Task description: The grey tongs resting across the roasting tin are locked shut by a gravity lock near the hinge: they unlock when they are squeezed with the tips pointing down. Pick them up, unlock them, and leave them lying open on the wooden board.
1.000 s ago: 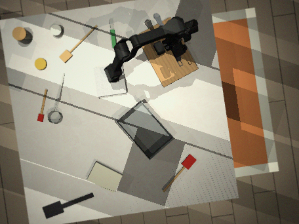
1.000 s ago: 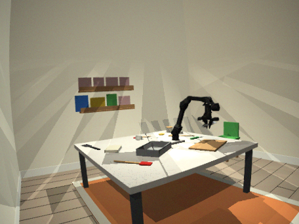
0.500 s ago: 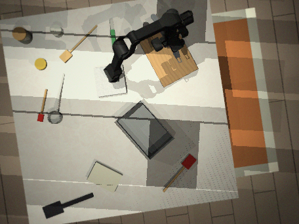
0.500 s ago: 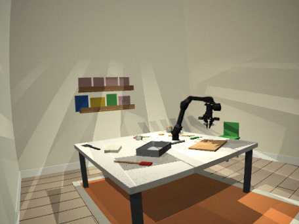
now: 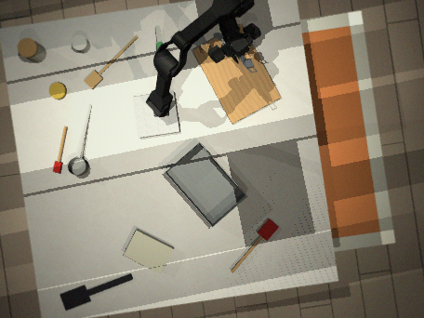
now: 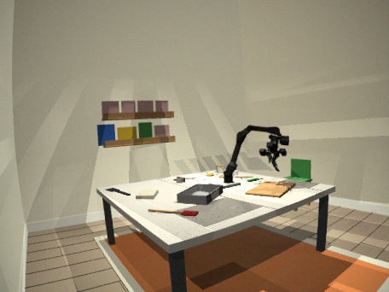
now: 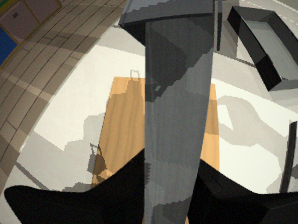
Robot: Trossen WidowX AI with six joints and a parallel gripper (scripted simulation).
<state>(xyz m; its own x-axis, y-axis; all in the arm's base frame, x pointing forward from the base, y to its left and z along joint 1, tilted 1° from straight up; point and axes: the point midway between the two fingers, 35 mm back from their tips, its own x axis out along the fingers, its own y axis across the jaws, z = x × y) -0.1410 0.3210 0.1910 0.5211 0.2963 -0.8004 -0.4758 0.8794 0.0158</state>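
Now: gripper tip 180 mm above the wooden board. The rest, counted from my gripper tip: beige block: 730 mm ahead, 420 mm to the right, 170 mm below; then red spatula: 720 mm ahead, 180 mm below, 50 mm to the left; then roasting tin: 460 mm ahead, 160 mm to the right, 160 mm below.
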